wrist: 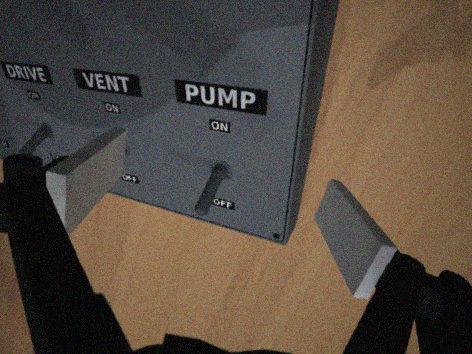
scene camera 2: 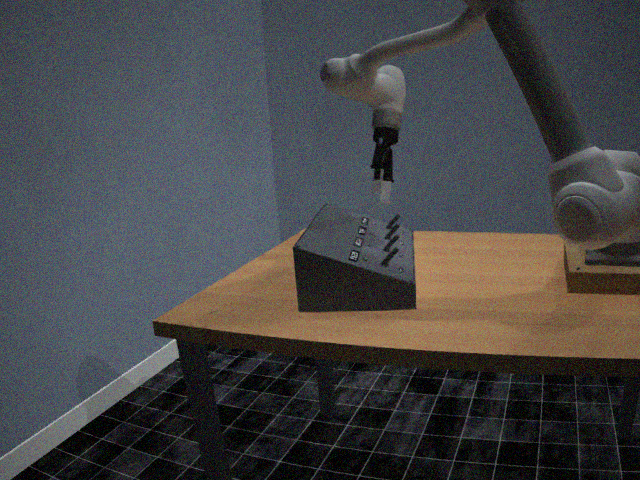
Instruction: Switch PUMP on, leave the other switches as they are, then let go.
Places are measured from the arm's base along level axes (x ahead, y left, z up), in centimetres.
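Where they show: gripper, fingertip midpoint: (wrist: pixel 227 176) (scene camera 2: pixel 380 198); arm's base, origin of the base link: (scene camera 2: pixel 616 256).
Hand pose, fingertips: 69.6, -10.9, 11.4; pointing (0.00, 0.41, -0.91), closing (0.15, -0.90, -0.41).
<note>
Each offset is from my fingertips to the top centre of the thing, as dx, dy, dz. Level surfaces: height alone.
The dark grey switch box (scene camera 2: pixel 346 286) (wrist: pixel 270 165) has a sloping panel with several lever switches. The PUMP switch lever @(-4.6, +2.6, -4.2) (wrist: pixel 211 192) (scene camera 2: pixel 393 220) points down toward its OFF label; in the scene view it is the farthest lever. The DRIVE lever @(-11.6, +25.6, -4.2) (wrist: pixel 37 140) also slants down. The VENT lever is hidden behind the left finger in the wrist view. My gripper (scene camera 2: pixel 381 191) (wrist: pixel 227 176) is open and empty, above the panel's far part. In the wrist view the PUMP lever shows between the two fingers, apart from both.
The box stands on a wooden table @(dz -16.8) (scene camera 2: pixel 491 320) (wrist: pixel 200 280). The arm's base (scene camera 2: pixel 599 258) is at the right end of the table. A blue-grey wall (scene camera 2: pixel 129 155) rises at the left. The VENT label @(-0.2, +16.5, -5.4) (wrist: pixel 106 82) lies beyond the left finger.
</note>
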